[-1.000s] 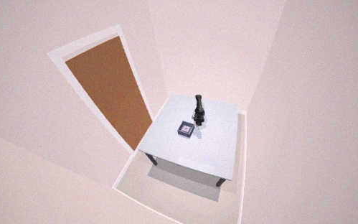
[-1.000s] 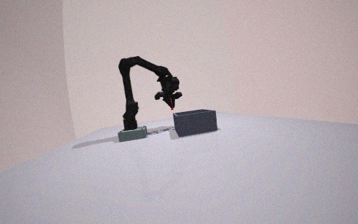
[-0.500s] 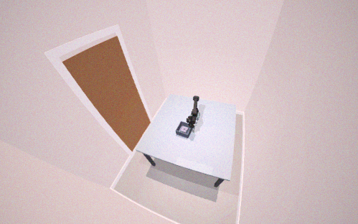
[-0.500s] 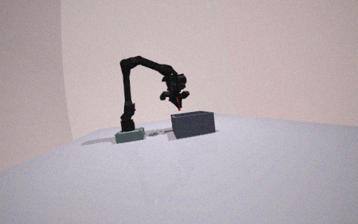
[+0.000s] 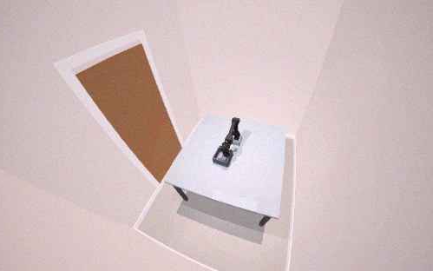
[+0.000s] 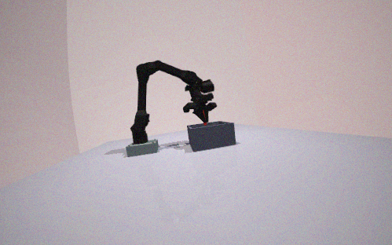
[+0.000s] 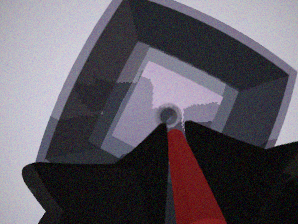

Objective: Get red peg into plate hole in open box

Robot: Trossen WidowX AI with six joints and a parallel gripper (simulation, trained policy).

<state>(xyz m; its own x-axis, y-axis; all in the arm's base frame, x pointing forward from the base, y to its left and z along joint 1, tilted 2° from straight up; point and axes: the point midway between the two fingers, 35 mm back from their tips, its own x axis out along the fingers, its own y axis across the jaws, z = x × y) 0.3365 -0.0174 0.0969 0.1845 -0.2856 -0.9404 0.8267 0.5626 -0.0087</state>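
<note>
Right now the red peg is 10 mm behind my gripper tip, 10 mm to the left of it and 30 mm above it. From my gripper tip the other things lie so: pale plate 10 mm to the right, 60 mm below; then dark grey box 10 mm to the right, 80 mm below.
</note>
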